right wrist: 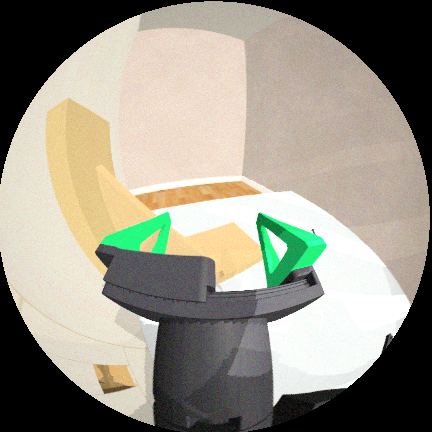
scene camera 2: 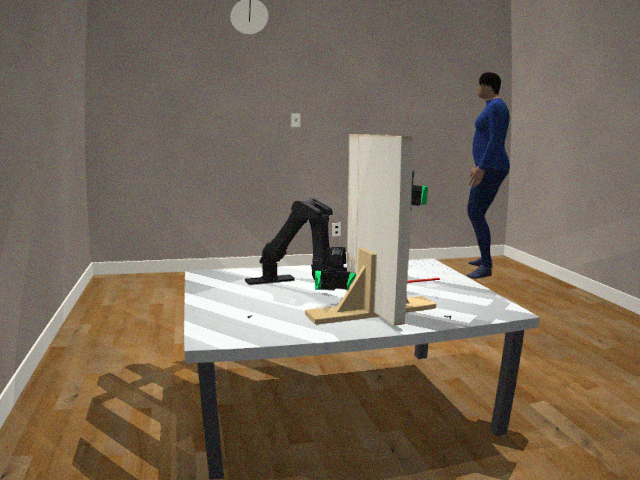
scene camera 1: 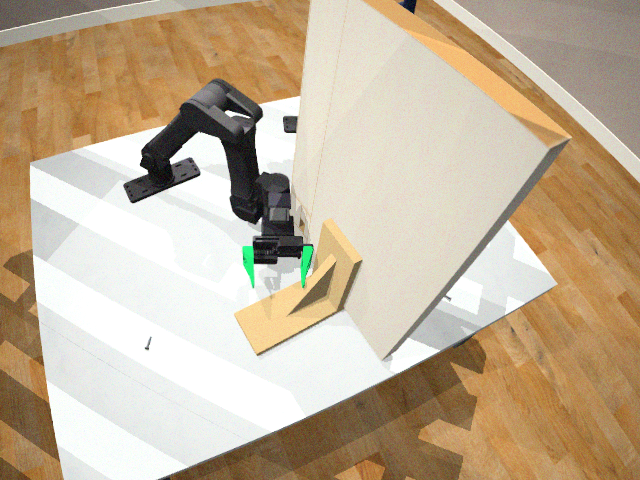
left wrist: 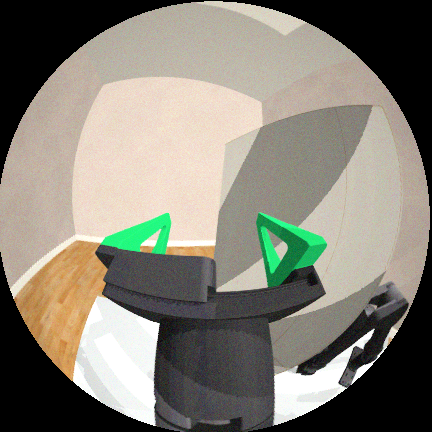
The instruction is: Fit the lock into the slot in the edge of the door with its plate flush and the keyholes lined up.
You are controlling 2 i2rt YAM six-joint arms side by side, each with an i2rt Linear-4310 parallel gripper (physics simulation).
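Frame: origin at the left arm's base, x back, y up, z left, level; metres.
Seen in the pictures: left gripper, fingertip midpoint: (left wrist: pixel 213 217); right gripper, fingertip midpoint: (right wrist: pixel 213 216) (scene camera 2: pixel 332 286) (scene camera 1: pixel 278 286); right arm's base, origin of the base link: (scene camera 2: pixel 269 280) (scene camera 1: pixel 162 180).
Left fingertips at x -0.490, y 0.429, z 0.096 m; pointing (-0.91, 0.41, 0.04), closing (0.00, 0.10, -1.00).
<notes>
Pixels of each thing's top centre, then the offset from my left fingertips to it. "*": a spot on its surface instead. Level surfaces: height alone.
- pale door, middle of its top: (scene camera 1: pixel 422 31) (left wrist: pixel 284 124) (scene camera 2: pixel 378 135) dx -0.063, dy +0.174, dz -0.116 m
- small square keyhole opening, surface spot: (scene camera 1: pixel 302 223) * dx +0.062, dy -0.347, dz -0.188 m
- wooden foot, surface spot: (right wrist: pixel 220 245) * dx -0.137, dy -0.411, dz -0.270 m
- table, its level: dy -0.429 m
- red rod, middle of its top: (scene camera 2: pixel 421 279) dx +0.340, dy -0.423, dz +0.096 m
The pale door (scene camera 1: pixel 413 155) (scene camera 2: pixel 379 206) (left wrist: pixel 300 175) (right wrist: pixel 25 200) stands upright on the table. A small square keyhole opening (scene camera 1: pixel 302 223) (right wrist: pixel 114 378) shows low in its face. The slot in its edge cannot be made out, and the lock cannot be made out in any view. My right gripper (scene camera 1: pixel 278 286) (scene camera 2: pixel 334 280) (right wrist: pixel 213 216) is open and empty, pointing down low beside the door, close to the wooden foot. My left gripper (scene camera 2: pixel 423 195) (left wrist: pixel 213 217) is open and empty, raised on the door's other side; in scene camera 2 the door hides most of it.
A wooden foot (scene camera 1: pixel 258 328) (scene camera 2: pixel 336 314) (right wrist: pixel 220 245) with an upright brace stands against the door; another foot (scene camera 2: pixel 421 303) shows on the far side. Small screws (scene camera 1: pixel 148 343) (scene camera 1: pixel 447 297) lie on the table (scene camera 1: pixel 129 403). A red rod (scene camera 2: pixel 423 280) lies behind the door.
</notes>
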